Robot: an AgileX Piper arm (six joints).
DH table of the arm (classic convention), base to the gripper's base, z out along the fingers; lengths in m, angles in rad. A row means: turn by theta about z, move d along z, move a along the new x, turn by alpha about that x. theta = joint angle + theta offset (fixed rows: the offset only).
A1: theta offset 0; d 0.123; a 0; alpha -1.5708
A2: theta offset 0.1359; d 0; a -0.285; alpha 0
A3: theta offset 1.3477; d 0; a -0.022; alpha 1.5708
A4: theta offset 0; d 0.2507; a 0; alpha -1.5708
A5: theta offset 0; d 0; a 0; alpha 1.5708
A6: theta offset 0; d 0.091; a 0; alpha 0
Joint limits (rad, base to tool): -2.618..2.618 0..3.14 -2.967..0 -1.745..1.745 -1.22..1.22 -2.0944..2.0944
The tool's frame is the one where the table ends.
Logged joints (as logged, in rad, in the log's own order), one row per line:
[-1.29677, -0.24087, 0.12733, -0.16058, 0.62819, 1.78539]
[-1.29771, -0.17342, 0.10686, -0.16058, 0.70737, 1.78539]
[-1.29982, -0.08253, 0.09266, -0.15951, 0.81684, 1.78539]
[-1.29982, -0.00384, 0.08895, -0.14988, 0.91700, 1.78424]
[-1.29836, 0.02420, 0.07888, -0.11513, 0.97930, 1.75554]
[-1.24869, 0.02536, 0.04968, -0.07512, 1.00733, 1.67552]
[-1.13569, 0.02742, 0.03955, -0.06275, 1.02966, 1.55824]
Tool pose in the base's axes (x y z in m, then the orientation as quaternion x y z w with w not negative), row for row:
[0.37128, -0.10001, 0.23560, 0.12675, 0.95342, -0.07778, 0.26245]
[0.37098, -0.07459, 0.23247, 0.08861, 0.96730, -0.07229, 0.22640]
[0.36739, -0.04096, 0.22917, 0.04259, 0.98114, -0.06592, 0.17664]
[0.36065, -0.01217, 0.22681, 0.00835, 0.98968, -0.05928, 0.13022]
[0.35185, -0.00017, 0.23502, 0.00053, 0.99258, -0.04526, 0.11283]
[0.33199, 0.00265, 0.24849, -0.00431, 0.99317, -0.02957, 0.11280]
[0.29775, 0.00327, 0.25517, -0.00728, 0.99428, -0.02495, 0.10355]
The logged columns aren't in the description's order. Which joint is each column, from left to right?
Columns, left to right: A3, A1, A6, A4, A5, A2.
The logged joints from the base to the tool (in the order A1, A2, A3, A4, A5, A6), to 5 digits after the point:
[-0.24087, 1.78539, -1.29677, -0.16058, 0.62819, 0.12733]
[-0.17342, 1.78539, -1.29771, -0.16058, 0.70737, 0.10686]
[-0.08253, 1.78539, -1.29982, -0.15951, 0.81684, 0.09266]
[-0.00384, 1.78424, -1.29982, -0.14988, 0.91700, 0.08895]
[0.02420, 1.75554, -1.29836, -0.11513, 0.97930, 0.07888]
[0.02536, 1.67552, -1.24869, -0.07512, 1.00733, 0.04968]
[0.02742, 1.55824, -1.13569, -0.06275, 1.02966, 0.03955]

